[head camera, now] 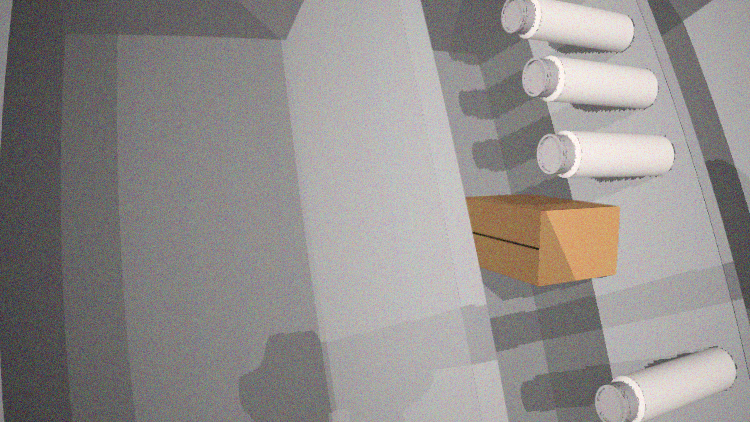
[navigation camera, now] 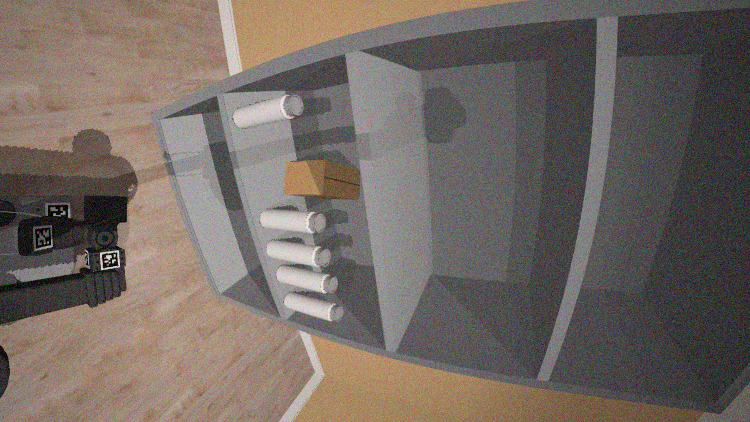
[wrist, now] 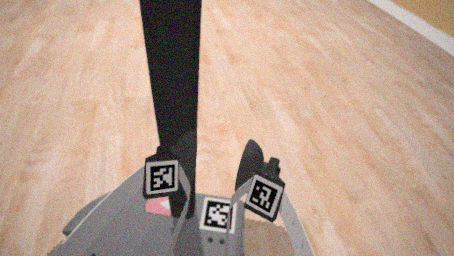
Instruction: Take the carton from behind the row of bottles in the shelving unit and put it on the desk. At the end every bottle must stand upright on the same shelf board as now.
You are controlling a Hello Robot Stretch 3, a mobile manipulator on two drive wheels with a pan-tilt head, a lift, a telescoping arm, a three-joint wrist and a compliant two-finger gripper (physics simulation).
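Note:
Visible: my gripper [wrist: 220, 152]; a grey shelving unit [head camera: 210, 210]; a brown carton [head camera: 540, 240], also visible at [navigation camera: 323, 179]. In the wrist view the carton is out of frame.

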